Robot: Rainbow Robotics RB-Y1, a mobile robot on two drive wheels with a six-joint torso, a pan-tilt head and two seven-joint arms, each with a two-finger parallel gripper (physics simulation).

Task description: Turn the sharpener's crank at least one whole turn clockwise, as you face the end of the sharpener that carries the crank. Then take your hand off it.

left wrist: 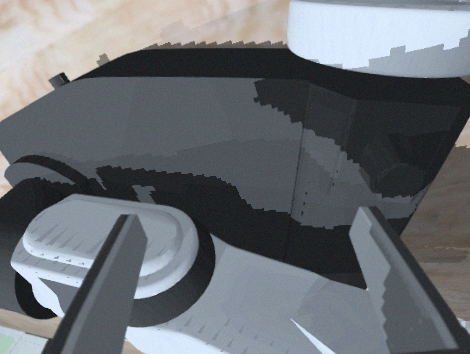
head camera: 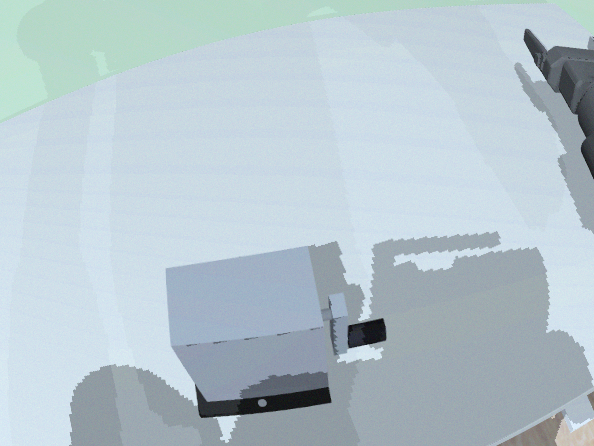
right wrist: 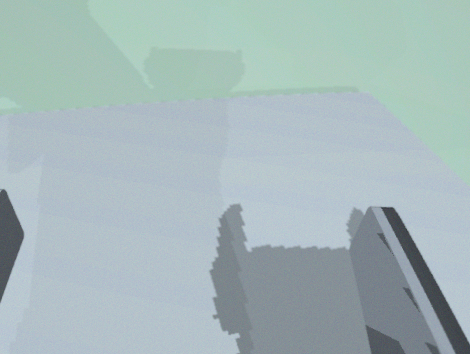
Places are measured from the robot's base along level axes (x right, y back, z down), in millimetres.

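Pixels of known places: left gripper, fingertip midpoint: (left wrist: 248,224); right gripper, fingertip midpoint: (head camera: 560,38) (right wrist: 188,221).
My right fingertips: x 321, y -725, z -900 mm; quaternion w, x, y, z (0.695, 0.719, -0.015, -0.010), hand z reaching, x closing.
Ahead of a thing's pixels: the offset from my right fingertips to its middle. "spot": to the spot under its first point. Level surfaces: height alone.
The grey-blue box-shaped sharpener @(spot: dz +51, dx -382, dy +312 mm) (head camera: 245,300) stands on a black base @(spot: dz +171, dx -351, dy +349 mm) (head camera: 300,398) at the lower middle of the head view. Its crank arm (head camera: 340,322) is at the right side, with the black handle @(spot: dz +139, dx -290, dy +297 mm) (head camera: 367,332) sticking out rightward from the arm's lower part in the picture. My right gripper (right wrist: 188,221) is open and empty, over the table, well apart from the crank; one of its fingers (head camera: 536,49) shows at the top right of the head view. My left gripper (left wrist: 248,224) is open and empty, above the robot's own body. The sharpener does not show in either wrist view.
The pale table @(dz +179 mm) (head camera: 225,175) (right wrist: 125,225) bears the sharpener; its far edge meets the green wall (head camera: 150,25) (right wrist: 300,40) in the picture. The robot's dark base (left wrist: 200,110) and a white rounded part (left wrist: 375,35) show in the left wrist view.
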